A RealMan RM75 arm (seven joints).
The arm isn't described. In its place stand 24 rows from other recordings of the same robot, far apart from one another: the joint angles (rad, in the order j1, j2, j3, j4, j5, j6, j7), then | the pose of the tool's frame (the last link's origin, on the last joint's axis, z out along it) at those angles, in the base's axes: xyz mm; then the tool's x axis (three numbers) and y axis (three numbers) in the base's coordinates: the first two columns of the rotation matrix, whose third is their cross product.
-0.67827, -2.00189, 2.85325, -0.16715, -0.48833, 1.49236, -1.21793 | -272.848 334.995 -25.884 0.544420 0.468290 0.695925 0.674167 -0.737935 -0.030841
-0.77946, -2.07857, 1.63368, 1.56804, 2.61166, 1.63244, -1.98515 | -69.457 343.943 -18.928 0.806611 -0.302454 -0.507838 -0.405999 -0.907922 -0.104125
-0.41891, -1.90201, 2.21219, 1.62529, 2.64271, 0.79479, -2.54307 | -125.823 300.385 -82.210 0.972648 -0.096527 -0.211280 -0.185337 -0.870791 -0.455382
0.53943, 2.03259, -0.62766, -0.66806, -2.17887, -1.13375, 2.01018 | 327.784 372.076 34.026 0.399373 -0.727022 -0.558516 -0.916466 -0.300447 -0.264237
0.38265, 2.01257, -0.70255, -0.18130, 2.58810, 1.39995, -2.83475 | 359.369 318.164 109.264 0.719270 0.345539 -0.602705 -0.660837 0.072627 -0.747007
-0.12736, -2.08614, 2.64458, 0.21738, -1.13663, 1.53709, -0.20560 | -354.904 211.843 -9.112 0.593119 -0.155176 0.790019 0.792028 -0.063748 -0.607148
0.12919, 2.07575, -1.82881, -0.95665, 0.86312, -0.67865, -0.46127 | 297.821 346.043 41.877 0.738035 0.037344 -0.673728 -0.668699 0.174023 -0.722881
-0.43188, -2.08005, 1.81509, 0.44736, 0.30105, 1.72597, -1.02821 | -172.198 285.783 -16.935 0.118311 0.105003 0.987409 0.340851 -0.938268 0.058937
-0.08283, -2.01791, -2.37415, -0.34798, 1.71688, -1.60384, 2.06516 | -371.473 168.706 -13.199 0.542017 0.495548 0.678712 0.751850 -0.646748 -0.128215
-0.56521, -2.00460, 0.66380, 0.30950, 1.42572, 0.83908, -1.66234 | -342.682 395.031 30.221 0.095264 0.442649 0.891620 0.995151 -0.064362 -0.074373
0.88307, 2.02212, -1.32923, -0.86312, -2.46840, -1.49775, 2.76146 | 171.544 387.208 -28.771 0.499756 -0.844248 0.193621 -0.772262 -0.535529 -0.341790
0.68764, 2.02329, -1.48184, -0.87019, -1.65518, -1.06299, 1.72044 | 134.956 392.372 -49.657 0.917571 -0.199812 -0.343713 -0.281882 -0.936629 -0.208013
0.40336, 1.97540, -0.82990, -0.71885, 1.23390, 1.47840, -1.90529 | 307.864 320.036 38.599 0.900387 -0.225346 -0.372186 -0.356375 -0.872703 -0.333745
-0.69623, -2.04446, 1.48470, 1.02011, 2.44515, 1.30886, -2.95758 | -194.887 374.035 -44.029 0.425698 0.904806 -0.010330 0.823439 -0.392098 -0.410131
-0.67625, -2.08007, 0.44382, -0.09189, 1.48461, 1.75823, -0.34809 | -196.251 318.127 -30.315 0.426958 -0.354000 0.832100 0.366662 -0.773376 -0.517154
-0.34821, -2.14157, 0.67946, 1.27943, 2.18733, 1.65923, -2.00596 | -271.578 305.830 74.870 0.663133 0.625156 0.411625 0.741249 -0.624858 -0.245156
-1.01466, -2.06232, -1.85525, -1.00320, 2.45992, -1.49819, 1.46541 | -81.015 407.390 -26.062 0.907746 -0.273340 -0.318249 -0.306249 -0.950220 -0.057383
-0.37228, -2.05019, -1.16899, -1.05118, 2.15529, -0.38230, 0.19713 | -219.959 347.223 -103.111 0.488237 0.722732 0.489165 0.867400 -0.340125 -0.363225
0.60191, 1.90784, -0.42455, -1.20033, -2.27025, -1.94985, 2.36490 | 243.155 337.621 169.544 0.478087 -0.768675 -0.424938 -0.869282 -0.483308 -0.103745
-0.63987, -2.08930, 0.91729, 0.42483, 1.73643, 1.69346, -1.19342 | -198.156 311.563 -44.720 0.732114 0.221885 0.644032 0.208008 -0.973124 0.098809
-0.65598, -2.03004, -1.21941, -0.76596, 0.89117, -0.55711, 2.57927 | -137.614 393.928 -95.950 0.900062 -0.417726 0.124067 -0.256038 -0.737341 -0.625119
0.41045, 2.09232, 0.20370, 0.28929, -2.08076, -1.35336, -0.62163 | 263.985 275.630 -85.123 0.881417 0.448094 -0.149383 0.023679 -0.357783 -0.933504
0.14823, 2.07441, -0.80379, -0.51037, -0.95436, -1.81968, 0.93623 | 303.737 238.577 85.288 0.366480 0.305574 -0.878816 -0.620615 -0.623427 -0.475579
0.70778, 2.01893, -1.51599, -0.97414, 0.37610, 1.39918, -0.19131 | 245.656 371.537 -15.810 0.382801 -0.899049 0.212543 -0.615623 -0.419789 -0.666922
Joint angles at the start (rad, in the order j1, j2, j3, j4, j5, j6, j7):
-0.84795, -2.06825, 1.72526, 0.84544, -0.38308, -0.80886, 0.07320
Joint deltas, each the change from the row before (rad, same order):
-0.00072, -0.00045, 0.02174, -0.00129, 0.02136, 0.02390, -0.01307
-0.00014, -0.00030, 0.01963, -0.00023, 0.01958, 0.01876, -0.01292
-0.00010, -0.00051, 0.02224, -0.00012, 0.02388, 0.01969, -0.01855
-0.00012, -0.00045, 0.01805, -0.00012, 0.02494, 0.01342, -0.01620
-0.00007, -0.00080, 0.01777, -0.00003, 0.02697, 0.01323, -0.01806
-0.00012, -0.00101, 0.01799, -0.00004, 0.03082, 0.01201, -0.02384
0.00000, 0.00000, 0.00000, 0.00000, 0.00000, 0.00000, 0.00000
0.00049, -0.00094, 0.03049, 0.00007, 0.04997, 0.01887, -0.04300
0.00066, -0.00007, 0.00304, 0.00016, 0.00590, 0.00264, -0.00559
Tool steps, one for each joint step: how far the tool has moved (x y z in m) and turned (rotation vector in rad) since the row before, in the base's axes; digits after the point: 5 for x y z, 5 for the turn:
0.00138, 0.00115, -0.00145, 0.00957, 0.01496, -0.02698
0.00113, 0.00068, -0.00130, 0.00739, 0.01345, -0.02265
0.00124, 0.00057, -0.00151, 0.00892, 0.01426, -0.02342
0.00063, 0.00045, -0.00092, 0.00725, 0.01635, -0.01956
0.00075, 0.00042, -0.00093, 0.00788, 0.01599, -0.01971
0.00069, 0.00041, -0.00083, 0.01001, 0.01562, -0.01781
0.00000, 0.00000, 0.00000, 0.00000, 0.00000, 0.00000
0.00100, 0.00043, -0.00136, 0.01664, 0.02258, -0.02747
-0.00003, 0.00004, -0.00007, 0.00256, 0.00155, -0.00265

